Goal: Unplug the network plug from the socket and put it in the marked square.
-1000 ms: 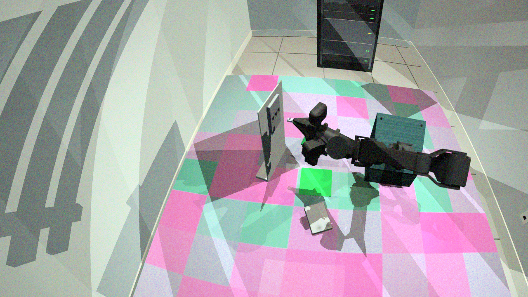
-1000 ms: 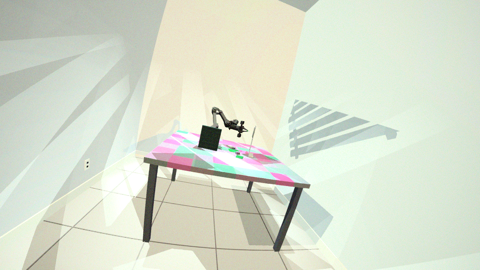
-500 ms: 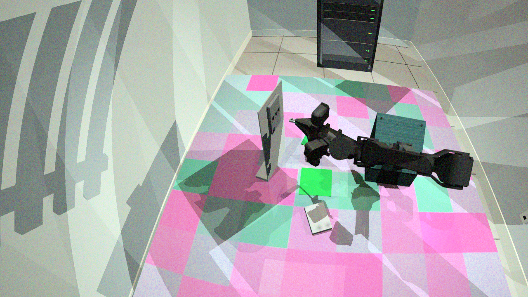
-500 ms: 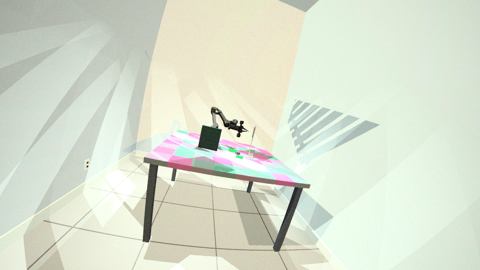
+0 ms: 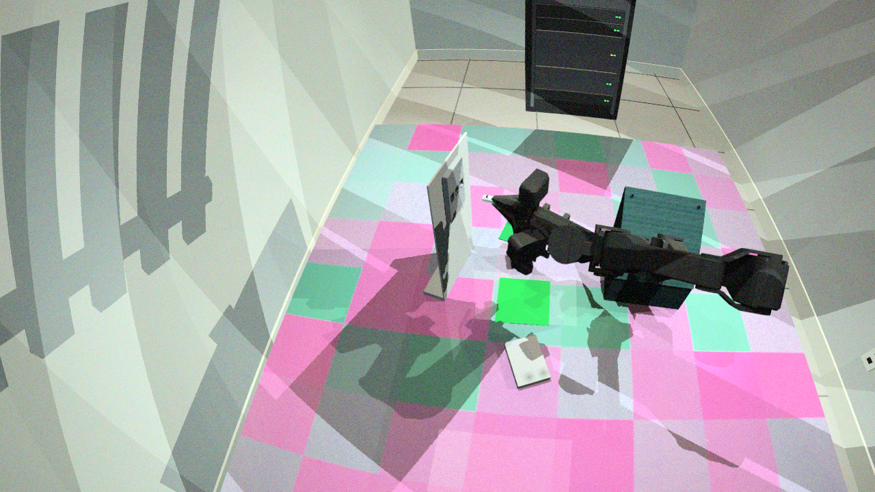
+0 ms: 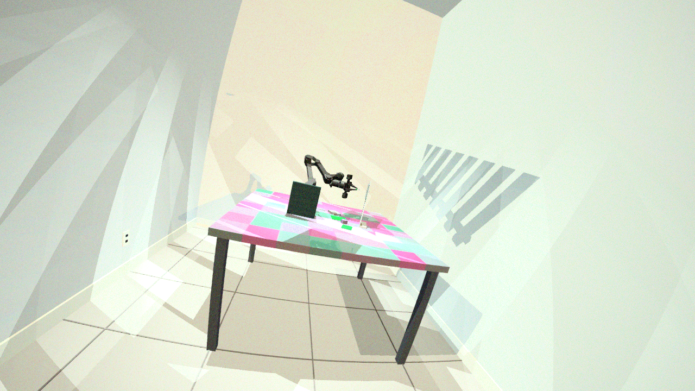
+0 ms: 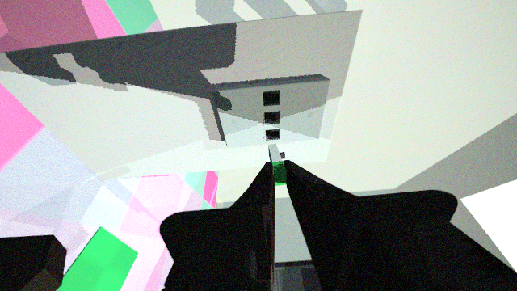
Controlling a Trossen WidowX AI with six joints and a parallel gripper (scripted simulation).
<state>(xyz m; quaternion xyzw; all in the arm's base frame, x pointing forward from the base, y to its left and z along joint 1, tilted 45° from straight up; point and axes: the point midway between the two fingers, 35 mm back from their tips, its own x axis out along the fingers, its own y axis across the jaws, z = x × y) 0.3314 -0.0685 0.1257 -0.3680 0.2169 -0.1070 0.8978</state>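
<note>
Now: gripper tip 260 mm above the marked green square, 80 mm past it and 40 mm to the right of it. From my gripper tip the other things lie so: small pale block 250 mm below, 70 mm to the right, 50 mm behind; green network plug right at my gripper tip; upright grey panel 100 mm below, 90 mm ahead, 20 mm to the right.
</note>
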